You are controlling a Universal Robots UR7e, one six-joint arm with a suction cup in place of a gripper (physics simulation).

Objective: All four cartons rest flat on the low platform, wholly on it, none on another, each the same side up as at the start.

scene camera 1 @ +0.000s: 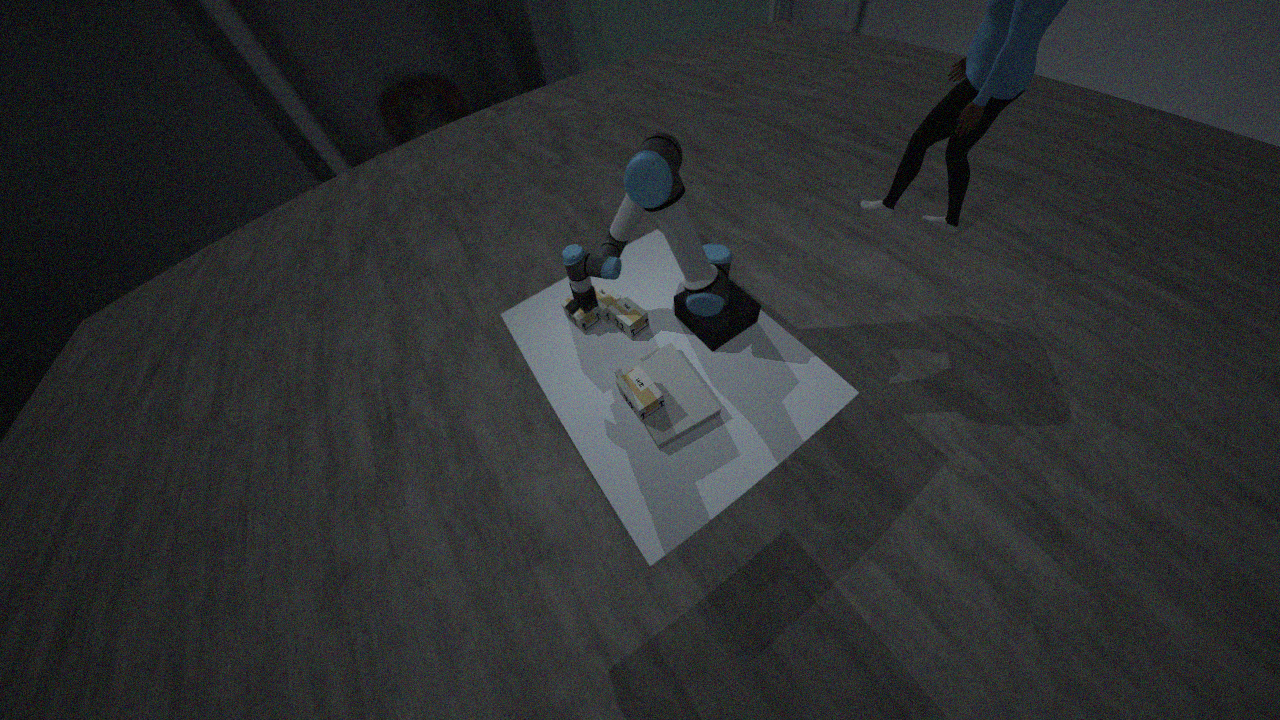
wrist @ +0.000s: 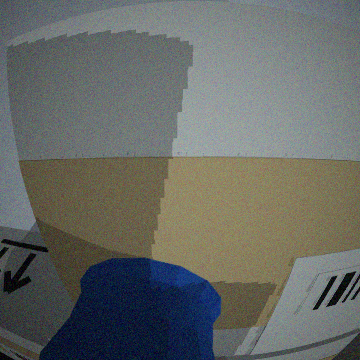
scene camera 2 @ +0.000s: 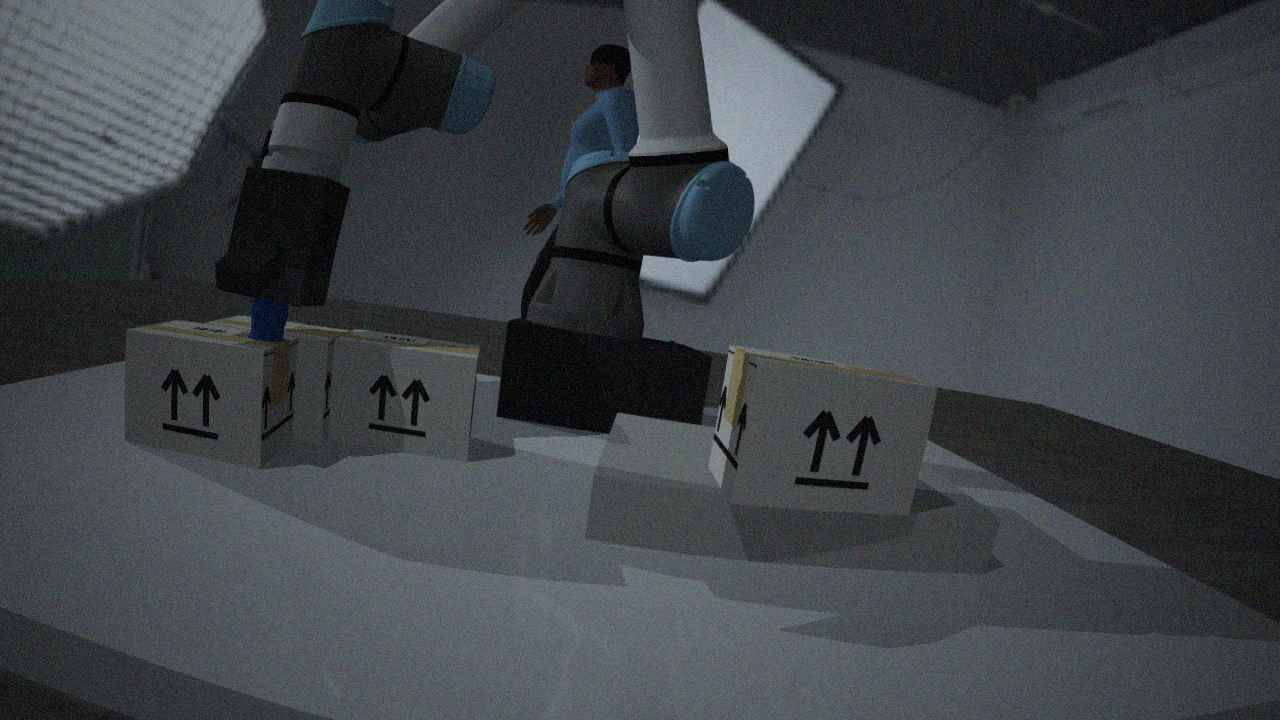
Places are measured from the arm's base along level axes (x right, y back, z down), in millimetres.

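Pixels of known places: end effector, tool point: (wrist: 156,270); arm's base, origin of the base link: (scene camera 2: 583,330).
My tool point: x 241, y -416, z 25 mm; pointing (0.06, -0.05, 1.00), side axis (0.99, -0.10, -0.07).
Observation:
For each thing: its top centre in the pictures, then the offset to it from my tool point. Level surfaces: height alone.
- leftmost carton, middle of its top: (wrist: 347,259) (scene camera 2: 215,333) (scene camera 1: 578,305) dx +43, dy -22, dz -13 mm
- fourth carton, middle of its top: (scene camera 2: 833,365) (scene camera 1: 638,387) dx -449, dy -12, dz -61 mm
- low grey platform, middle of its top: (scene camera 2: 794,464) (scene camera 1: 665,389) dx -457, dy +76, dz +33 mm
- white mat, its level: dz +81 mm
My blue suction cup (scene camera 2: 267,320) (wrist: 143,307) presses down on the top of the leftmost carton (scene camera 2: 192,393) (wrist: 250,214), a white box with a tan band and black up-arrows. That carton stands on the white mat. Two more cartons (scene camera 2: 407,397) (scene camera 1: 626,313) stand close against it; the one between them is mostly hidden. A fourth carton (scene camera 2: 827,435) (scene camera 1: 640,390) stands upright on the low grey platform (scene camera 2: 657,487) (scene camera 1: 693,393), at its left edge in scene camera 1. All arrows point up.
The white mat (scene camera 1: 555,376) (scene camera 2: 357,582) lies on a dark wooden floor. The arm's black base (scene camera 1: 716,315) (scene camera 2: 599,376) stands behind the platform. A person (scene camera 1: 970,97) (scene camera 2: 599,135) stands on the floor well beyond the mat.

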